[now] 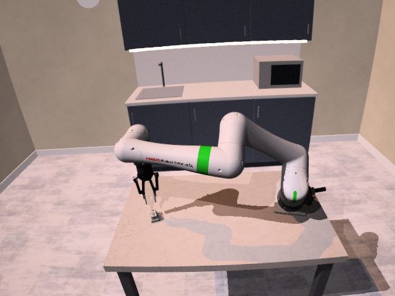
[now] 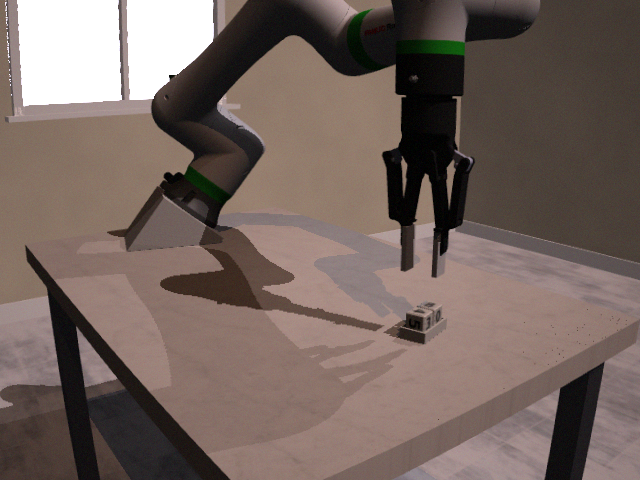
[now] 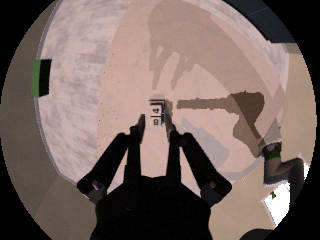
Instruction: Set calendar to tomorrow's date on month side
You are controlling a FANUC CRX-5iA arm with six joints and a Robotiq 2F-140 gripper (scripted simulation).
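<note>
Right now the wooden calendar tray is 12 cm below my hand, 1 cm to the left of it and 1 cm behind it.
</note>
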